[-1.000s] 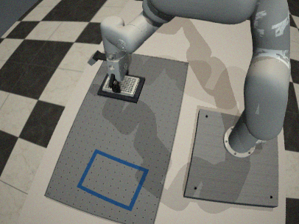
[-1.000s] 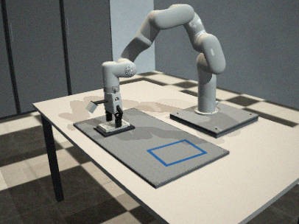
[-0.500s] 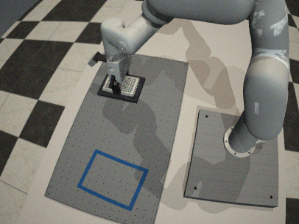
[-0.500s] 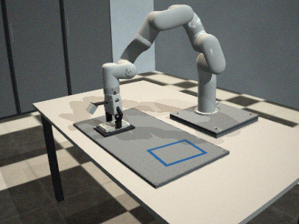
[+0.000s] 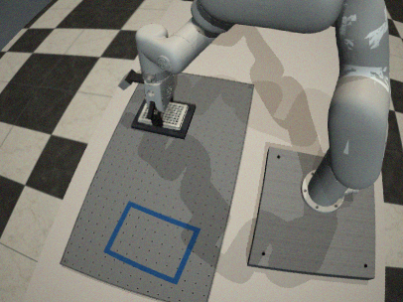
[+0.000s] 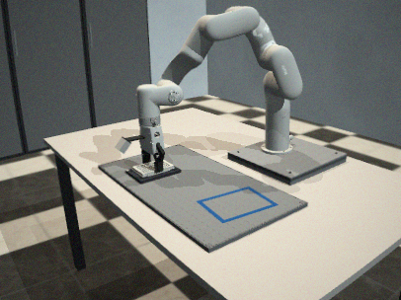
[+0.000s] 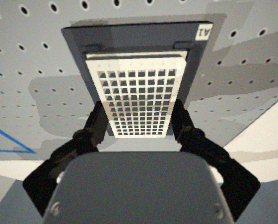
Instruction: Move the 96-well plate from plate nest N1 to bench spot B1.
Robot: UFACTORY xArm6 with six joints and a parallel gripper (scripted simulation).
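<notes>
My hand is 1 cm above the white 96-well plate. From my hand the other things lie so: black plate nest N1: 2 cm below.
</notes>
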